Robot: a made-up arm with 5 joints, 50 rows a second.
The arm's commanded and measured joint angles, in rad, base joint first. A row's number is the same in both.
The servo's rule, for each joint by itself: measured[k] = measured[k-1] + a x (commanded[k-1-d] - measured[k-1]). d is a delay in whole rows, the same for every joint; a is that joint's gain. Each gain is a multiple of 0.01, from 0.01 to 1. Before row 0 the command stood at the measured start. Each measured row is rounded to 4 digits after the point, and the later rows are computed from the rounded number. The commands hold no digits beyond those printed.
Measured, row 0:
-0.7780, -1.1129, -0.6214, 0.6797, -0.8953
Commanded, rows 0 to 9:
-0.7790, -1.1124, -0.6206, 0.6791, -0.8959
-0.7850, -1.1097, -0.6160, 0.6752, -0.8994
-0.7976, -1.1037, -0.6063, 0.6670, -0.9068
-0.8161, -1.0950, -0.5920, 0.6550, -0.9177
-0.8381, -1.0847, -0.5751, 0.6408, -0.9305
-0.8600, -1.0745, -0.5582, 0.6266, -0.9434
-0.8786, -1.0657, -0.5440, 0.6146, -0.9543
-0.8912, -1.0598, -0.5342, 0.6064, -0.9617
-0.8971, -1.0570, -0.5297, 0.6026, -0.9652
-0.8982, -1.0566, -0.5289, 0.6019, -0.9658
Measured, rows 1 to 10:
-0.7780, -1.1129, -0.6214, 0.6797, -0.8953
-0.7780, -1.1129, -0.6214, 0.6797, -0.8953
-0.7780, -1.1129, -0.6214, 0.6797, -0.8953
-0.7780, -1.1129, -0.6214, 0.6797, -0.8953
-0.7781, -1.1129, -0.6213, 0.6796, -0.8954
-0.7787, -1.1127, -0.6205, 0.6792, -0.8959
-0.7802, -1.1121, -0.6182, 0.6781, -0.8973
-0.7831, -1.1109, -0.6140, 0.6760, -0.9000
-0.7875, -1.1091, -0.6078, 0.6728, -0.9040
-0.7933, -1.1067, -0.5999, 0.6686, -0.9091
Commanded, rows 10 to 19:
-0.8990, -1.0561, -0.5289, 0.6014, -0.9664
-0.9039, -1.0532, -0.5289, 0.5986, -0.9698
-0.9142, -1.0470, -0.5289, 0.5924, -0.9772
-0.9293, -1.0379, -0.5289, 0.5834, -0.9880
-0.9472, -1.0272, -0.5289, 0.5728, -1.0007
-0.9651, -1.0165, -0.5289, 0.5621, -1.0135
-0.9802, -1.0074, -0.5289, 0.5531, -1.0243
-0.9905, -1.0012, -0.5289, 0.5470, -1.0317
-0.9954, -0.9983, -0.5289, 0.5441, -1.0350
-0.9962, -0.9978, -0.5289, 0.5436, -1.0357
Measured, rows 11 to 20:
-0.8001, -1.1038, -0.5910, 0.6637, -0.9150
-0.8074, -1.1007, -0.5819, 0.6585, -0.9211
-0.8146, -1.0976, -0.5735, 0.6535, -0.9268
-0.8213, -1.0947, -0.5664, 0.6489, -0.9319
-0.8275, -1.0920, -0.5604, 0.6446, -0.9364
-0.8336, -1.0893, -0.5554, 0.6405, -0.9407
-0.8400, -1.0863, -0.5512, 0.6362, -0.9454
-0.8471, -1.0829, -0.5476, 0.6314, -0.9509
-0.8551, -1.0790, -0.5446, 0.6261, -0.9574
-0.8639, -1.0746, -0.5421, 0.6203, -0.9647

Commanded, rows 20 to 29:
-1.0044, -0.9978, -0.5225, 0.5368, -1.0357
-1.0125, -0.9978, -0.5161, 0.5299, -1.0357
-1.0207, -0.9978, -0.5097, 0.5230, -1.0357
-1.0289, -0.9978, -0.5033, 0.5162, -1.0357
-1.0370, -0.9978, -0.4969, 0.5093, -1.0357
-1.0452, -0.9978, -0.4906, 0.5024, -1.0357
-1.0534, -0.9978, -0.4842, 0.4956, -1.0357
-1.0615, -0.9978, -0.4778, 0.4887, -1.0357
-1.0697, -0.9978, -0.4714, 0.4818, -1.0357
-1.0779, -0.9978, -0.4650, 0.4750, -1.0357
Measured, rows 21 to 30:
-0.8732, -1.0699, -0.5400, 0.6143, -0.9724
-0.8826, -1.0651, -0.5382, 0.6082, -0.9801
-0.8916, -1.0604, -0.5367, 0.6024, -0.9872
-0.9000, -1.0560, -0.5355, 0.5971, -0.9935
-0.9084, -1.0519, -0.5334, 0.5917, -0.9990
-0.9167, -1.0481, -0.5306, 0.5861, -1.0038
-0.9250, -1.0446, -0.5273, 0.5804, -1.0079
-0.9333, -1.0413, -0.5235, 0.5746, -1.0115
-0.9416, -1.0383, -0.5192, 0.5687, -1.0146
-0.9499, -1.0355, -0.5146, 0.5627, -1.0173

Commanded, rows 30 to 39:
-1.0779, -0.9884, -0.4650, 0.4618, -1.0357
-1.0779, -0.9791, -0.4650, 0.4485, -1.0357
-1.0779, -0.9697, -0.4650, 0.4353, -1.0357
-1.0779, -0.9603, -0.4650, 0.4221, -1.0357
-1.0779, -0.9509, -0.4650, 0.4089, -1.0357
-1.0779, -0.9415, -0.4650, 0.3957, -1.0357
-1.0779, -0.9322, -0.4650, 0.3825, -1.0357
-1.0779, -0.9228, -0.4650, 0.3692, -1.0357
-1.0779, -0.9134, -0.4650, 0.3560, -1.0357
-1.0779, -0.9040, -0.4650, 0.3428, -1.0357
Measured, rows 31 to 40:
-0.9582, -1.0329, -0.5097, 0.5567, -1.0197
-0.9665, -1.0304, -0.5046, 0.5506, -1.0218
-0.9748, -1.0281, -0.4993, 0.5444, -1.0236
-0.9830, -1.0260, -0.4938, 0.5382, -1.0252
-0.9906, -1.0234, -0.4892, 0.5313, -1.0266
-0.9976, -1.0203, -0.4853, 0.5238, -1.0278
-1.0040, -1.0168, -0.4821, 0.5158, -1.0288
-1.0099, -1.0128, -0.4794, 0.5074, -1.0297
-1.0153, -1.0085, -0.4771, 0.4985, -1.0305
-1.0203, -1.0038, -0.4752, 0.4892, -1.0312

